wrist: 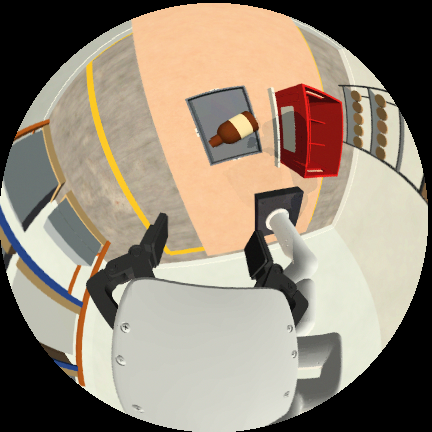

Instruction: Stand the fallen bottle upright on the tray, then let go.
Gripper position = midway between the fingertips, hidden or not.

I see my gripper [209,232] and a brown bottle [244,123].
